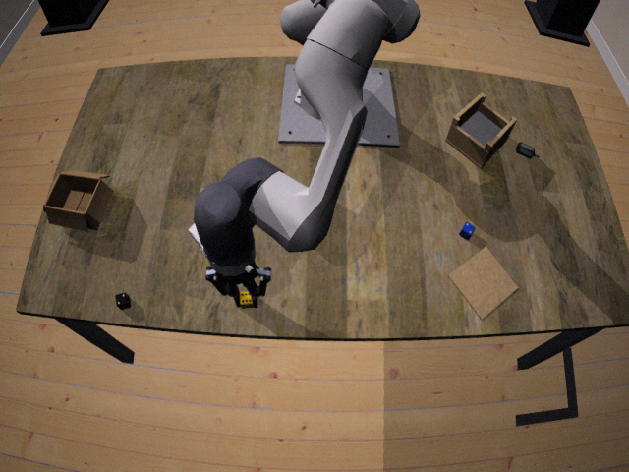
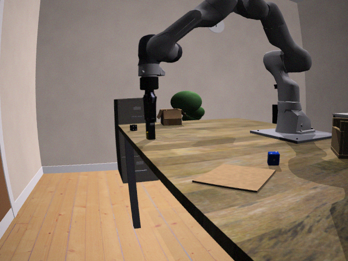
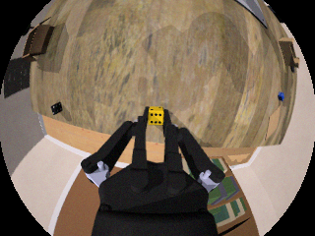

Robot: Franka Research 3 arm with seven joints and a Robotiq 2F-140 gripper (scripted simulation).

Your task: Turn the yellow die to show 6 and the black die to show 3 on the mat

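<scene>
Right now my hand is 57 cm to the right of the tan mat, 8 cm past it and 3 cm above it. The rest, counted from my hand: cardboard box: 51 cm to the right, 22 cm behind, 1 cm above; black die: 31 cm to the right, 4 cm ahead, 2 cm below; yellow die: 2 cm below.
</scene>
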